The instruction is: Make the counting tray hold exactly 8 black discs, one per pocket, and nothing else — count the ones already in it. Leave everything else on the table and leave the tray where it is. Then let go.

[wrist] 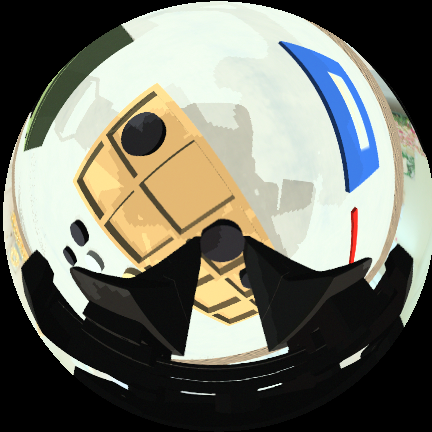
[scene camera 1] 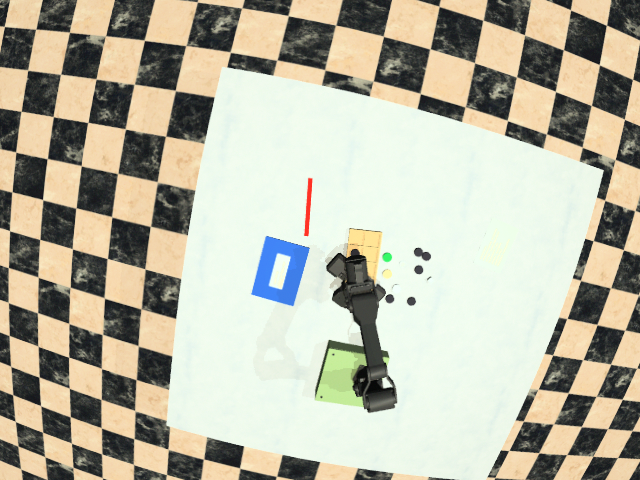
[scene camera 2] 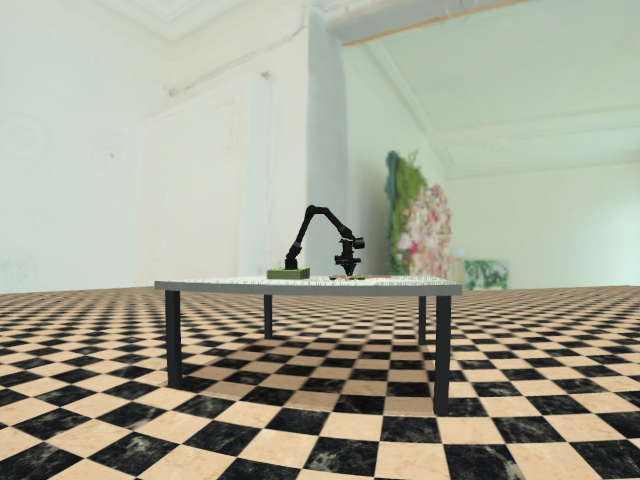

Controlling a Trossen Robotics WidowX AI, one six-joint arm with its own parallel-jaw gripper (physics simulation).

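Note:
The tan counting tray (scene camera 1: 364, 237) (wrist: 220, 172) lies mid-table, partly under the arm in scene camera 1. One black disc (wrist: 143, 134) sits in a pocket near its top end in the wrist view. Another black disc (scene camera 1: 355, 252) (wrist: 245, 279) is in a pocket beyond the gripper, partly behind the right finger. My gripper (scene camera 2: 349, 273) (wrist: 221, 241) is shut on a black disc (wrist: 222, 236), low over the tray's middle. Its exact height is unclear. Several loose black discs (scene camera 1: 418, 269) (scene camera 1: 389, 298) (scene camera 1: 411, 301) (wrist: 79, 232) lie right of the tray. Fingers hide some pockets.
A green disc (scene camera 1: 387, 256), a yellow disc (scene camera 1: 387, 273) and a white disc (scene camera 1: 396, 288) lie beside the tray. A blue frame (scene camera 1: 261, 266) (wrist: 354, 171) and red bar (scene camera 1: 308, 206) (wrist: 354, 235) lie left of it. The green base block (scene camera 1: 338, 374) is behind.

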